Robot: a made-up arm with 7 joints.
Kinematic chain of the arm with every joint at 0, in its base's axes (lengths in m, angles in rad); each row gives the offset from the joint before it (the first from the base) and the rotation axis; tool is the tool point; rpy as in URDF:
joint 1: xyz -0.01 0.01 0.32 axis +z
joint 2: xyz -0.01 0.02 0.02 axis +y
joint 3: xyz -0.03 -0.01 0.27 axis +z
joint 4: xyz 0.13 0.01 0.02 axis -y
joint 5: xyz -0.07 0 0.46 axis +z
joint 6: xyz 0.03 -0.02 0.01 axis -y
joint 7: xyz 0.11 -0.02 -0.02 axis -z
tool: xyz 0.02 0.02 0 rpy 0.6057 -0.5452 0.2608
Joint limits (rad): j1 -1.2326..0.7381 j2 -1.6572..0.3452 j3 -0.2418..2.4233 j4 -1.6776..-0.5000 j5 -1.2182..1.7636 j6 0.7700..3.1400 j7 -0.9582..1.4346
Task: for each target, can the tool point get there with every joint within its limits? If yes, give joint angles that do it. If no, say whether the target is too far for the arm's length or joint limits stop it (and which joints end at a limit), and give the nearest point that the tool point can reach.
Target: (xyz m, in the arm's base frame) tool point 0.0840 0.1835 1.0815
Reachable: yes | joints 0.4663 -0.6441 0.2968 -1.3154 1.3655 2.8946 -0.0980
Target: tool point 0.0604 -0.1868 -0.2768
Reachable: no: joint limits stop it (at a limit: joint 1, joint 2, joint 3, joint 4, joint 6, joint 7) | nearest point 0.2940 0.2675 -0.2767 | short by 0.511 m
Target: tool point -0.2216 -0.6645 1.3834
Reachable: no: too far | nearest point -0.2293 -0.4262 1.1147 | short by 0.359 m
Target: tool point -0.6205 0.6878 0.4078
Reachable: yes | joints -0.1842 -1.1503 1.8442 -0.9190 1.1410 1.6080 -0.3430
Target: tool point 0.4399 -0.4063 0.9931
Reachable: yes | joints -0.7556 0.1892 0.0066 -0.7436 0.9077 1.8587 0.8514
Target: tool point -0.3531 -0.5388 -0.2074
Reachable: no: joint limits stop it (at a limit: joint 1, joint 2, joint 3, joint 4, joint 5, joint 6) | nearest point -0.6615 -0.4210 -0.1243 | short by 0.340 m
